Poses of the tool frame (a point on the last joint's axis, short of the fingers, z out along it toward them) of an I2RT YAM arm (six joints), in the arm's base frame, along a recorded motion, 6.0 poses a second.
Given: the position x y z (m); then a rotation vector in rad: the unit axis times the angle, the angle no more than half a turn.
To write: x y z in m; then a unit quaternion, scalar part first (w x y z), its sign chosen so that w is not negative. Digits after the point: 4 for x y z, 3 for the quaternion.
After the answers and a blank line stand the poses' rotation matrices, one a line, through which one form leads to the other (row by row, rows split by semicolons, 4 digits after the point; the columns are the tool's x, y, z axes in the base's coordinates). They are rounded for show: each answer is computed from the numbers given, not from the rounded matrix.
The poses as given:
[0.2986 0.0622 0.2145 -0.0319 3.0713 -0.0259]
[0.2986 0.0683 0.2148 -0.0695 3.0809 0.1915]
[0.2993 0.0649 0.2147 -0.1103 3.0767 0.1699]
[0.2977 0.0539 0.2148 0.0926 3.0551 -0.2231]
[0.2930 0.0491 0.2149 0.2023 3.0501 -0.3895]
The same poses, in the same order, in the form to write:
[0.2986 0.0622 0.2145 0.035 -0.010 0.999 -0.008]
[0.2986 0.0683 0.2148 0.027 -0.023 0.997 0.062]
[0.2993 0.0649 0.2147 0.029 -0.036 0.997 0.055]
[0.2977 0.0539 0.2148 0.038 0.030 0.996 -0.073]
[0.2930 0.0491 0.2149 0.030 0.066 0.989 -0.126]

-0.9973 -0.0202 0.0701; -0.0213 0.9996 -0.0161; -0.0698 -0.0176 -0.9974
-0.9975 -0.0482 0.0510; -0.0415 0.9913 0.1249; -0.0566 0.1225 -0.9909
-0.9957 -0.0745 0.0541; -0.0681 0.9914 0.1120; -0.0620 0.1078 -0.9922
-0.9952 0.0658 0.0723; 0.0546 0.9876 -0.1473; -0.0810 -0.1426 -0.9865
-0.9896 0.1374 0.0428; 0.1223 0.9595 -0.2539; -0.0760 -0.2461 -0.9663

